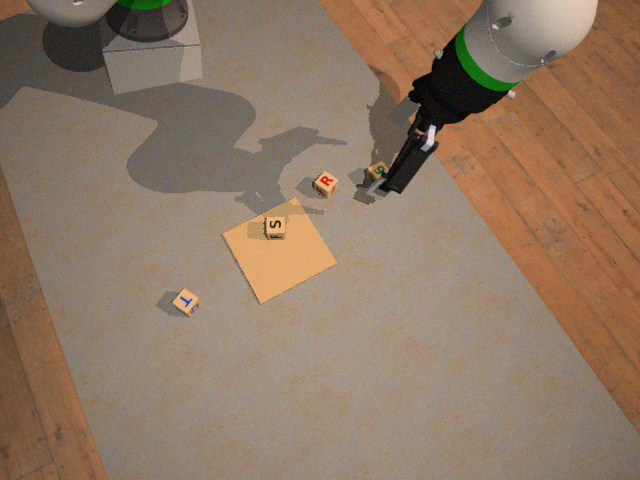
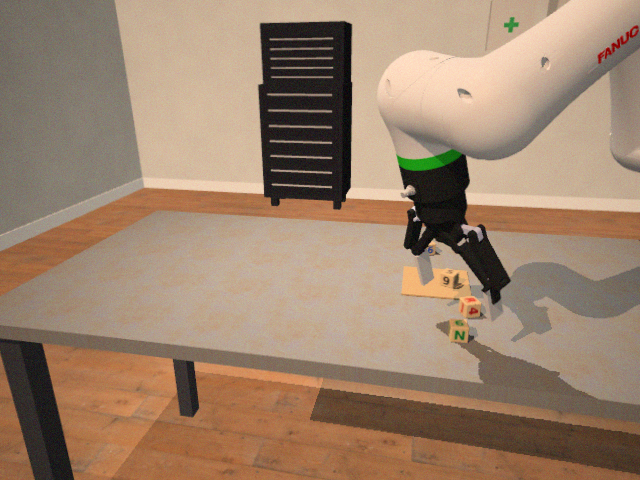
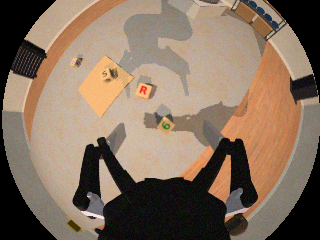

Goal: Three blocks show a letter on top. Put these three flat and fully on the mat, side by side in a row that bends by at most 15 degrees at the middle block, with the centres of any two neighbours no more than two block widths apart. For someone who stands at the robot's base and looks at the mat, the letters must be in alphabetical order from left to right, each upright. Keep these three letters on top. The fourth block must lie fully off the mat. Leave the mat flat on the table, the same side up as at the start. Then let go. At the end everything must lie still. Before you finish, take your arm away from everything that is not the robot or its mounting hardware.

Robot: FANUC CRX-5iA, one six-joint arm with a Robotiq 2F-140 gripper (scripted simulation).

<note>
In view: my gripper (image 2: 459, 297) and a tan mat (image 1: 271, 267).
The tan mat also shows in image 2 (image 2: 411, 286) and in image 3 (image 3: 100, 96). My gripper also shows in image 1 (image 1: 384, 156) and in image 3 (image 3: 164, 128).
</note>
